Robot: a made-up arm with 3 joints. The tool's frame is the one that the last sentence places.
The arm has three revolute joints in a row. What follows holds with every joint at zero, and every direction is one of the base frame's.
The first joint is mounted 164.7 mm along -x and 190 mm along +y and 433.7 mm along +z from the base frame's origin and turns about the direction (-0.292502, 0.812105, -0.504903), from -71.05 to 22.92 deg.
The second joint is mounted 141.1 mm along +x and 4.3 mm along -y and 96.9 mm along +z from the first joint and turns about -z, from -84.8 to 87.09 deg.
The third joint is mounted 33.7 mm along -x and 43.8 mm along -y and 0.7 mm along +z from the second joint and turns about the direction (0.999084, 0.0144, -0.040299), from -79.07 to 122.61 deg.
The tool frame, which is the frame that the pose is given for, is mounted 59.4 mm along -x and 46 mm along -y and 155.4 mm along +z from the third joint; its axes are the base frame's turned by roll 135.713, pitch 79.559 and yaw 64.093 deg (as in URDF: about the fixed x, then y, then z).
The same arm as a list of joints. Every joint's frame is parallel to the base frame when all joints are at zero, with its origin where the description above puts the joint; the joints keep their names.
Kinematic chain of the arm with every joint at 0, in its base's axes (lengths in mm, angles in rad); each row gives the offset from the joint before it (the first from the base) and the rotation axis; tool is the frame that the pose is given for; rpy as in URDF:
joint 1: xyz -164.7 190 433.7 axis -0.292502 0.812105 -0.504903
joint 2: xyz 141.1 -4.3 96.9 axis -z
joint 3: xyz -33.7 -43.8 0.7 axis 0.999084 0.0144 -0.040299
tool: xyz -59.4 -46 155.4 rpy 2.3686 1.3886 1.1186
Joint limits (rad, base to tool): -1.2401..0.4 -1.48..1.52 -1.38..2.1399

